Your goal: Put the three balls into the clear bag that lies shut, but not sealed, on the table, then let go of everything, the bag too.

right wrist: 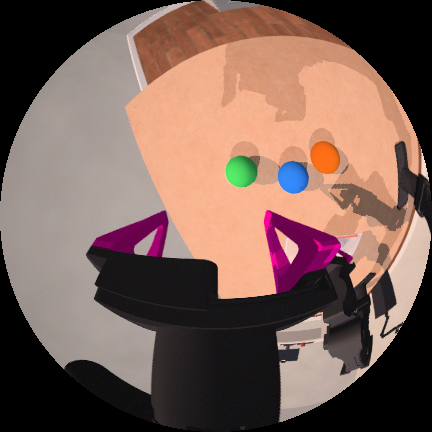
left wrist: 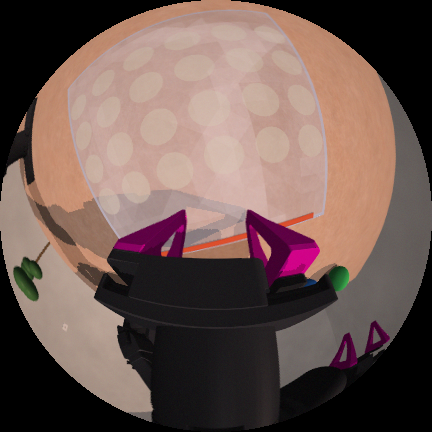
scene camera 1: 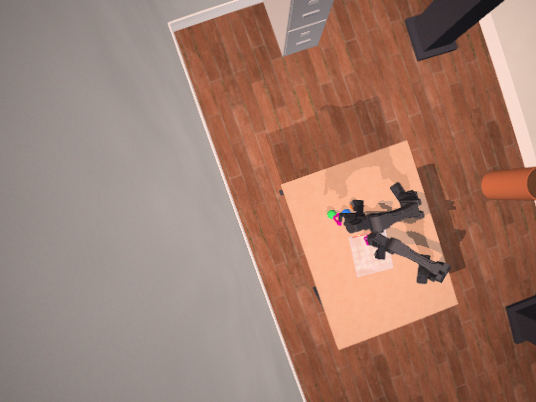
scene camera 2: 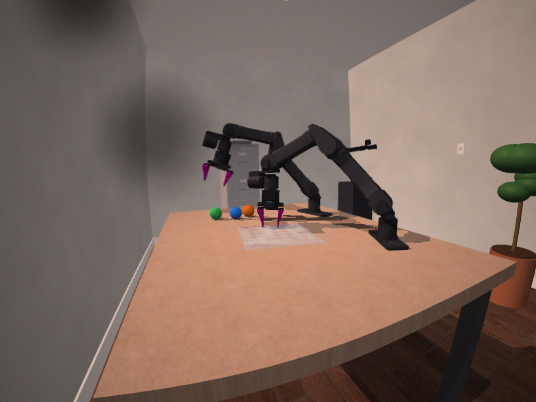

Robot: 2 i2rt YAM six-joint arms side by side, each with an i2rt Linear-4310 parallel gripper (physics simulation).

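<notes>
The clear bag [scene camera 1: 372, 262] [scene camera 2: 285, 238] [left wrist: 210, 107] lies flat, with an orange strip [left wrist: 300, 219] along one edge. A green ball [scene camera 1: 331, 214] [scene camera 2: 215, 213] [left wrist: 339, 278] [right wrist: 241, 171], a blue ball [scene camera 1: 346, 212] [scene camera 2: 235, 213] [right wrist: 293, 177] and an orange ball [scene camera 2: 248, 210] [right wrist: 325, 157] rest on the table beyond that edge. My left gripper [scene camera 2: 271, 226] [left wrist: 215, 214] is part open, pointing down, its tips low over the bag near the strip; contact is unclear. My right gripper [scene camera 2: 215, 182] [right wrist: 215, 215] is wide open and empty above table height, near the green ball.
The wooden table [scene camera 1: 330, 310] [scene camera 2: 250, 305] carries both arms. In scene camera 1 the right arm [scene camera 1: 395, 216] passes over the table close above the left arm [scene camera 1: 407, 251]. The table edge lies beyond the green ball. A potted plant [scene camera 2: 512, 275] stands off the table.
</notes>
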